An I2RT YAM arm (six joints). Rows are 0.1 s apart.
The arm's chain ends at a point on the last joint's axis. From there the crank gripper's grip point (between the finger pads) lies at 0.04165 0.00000 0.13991 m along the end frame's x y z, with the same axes.
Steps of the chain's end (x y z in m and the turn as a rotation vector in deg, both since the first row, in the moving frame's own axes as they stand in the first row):
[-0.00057, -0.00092, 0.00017, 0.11, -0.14, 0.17]
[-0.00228, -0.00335, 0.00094, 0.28, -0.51, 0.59]
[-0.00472, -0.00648, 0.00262, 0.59, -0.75, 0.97]
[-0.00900, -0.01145, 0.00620, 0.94, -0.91, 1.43]
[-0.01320, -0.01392, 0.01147, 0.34, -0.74, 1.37]
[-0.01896, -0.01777, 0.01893, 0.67, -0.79, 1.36]
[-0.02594, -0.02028, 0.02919, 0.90, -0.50, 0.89]
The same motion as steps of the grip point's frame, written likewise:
[-0.00091, -0.00107, 0.00027, 0.11, -0.14, 0.17]
[-0.00353, -0.00361, 0.00130, 0.28, -0.51, 0.59]
[-0.00655, -0.00723, 0.00315, 0.59, -0.75, 0.97]
[-0.01121, -0.01274, 0.00683, 0.94, -0.91, 1.43]
[-0.01501, -0.01378, 0.01200, 0.34, -0.74, 1.37]
[-0.02089, -0.01844, 0.01949, 0.67, -0.79, 1.36]
[-0.02715, -0.02184, 0.02954, 0.90, -0.50, 0.89]

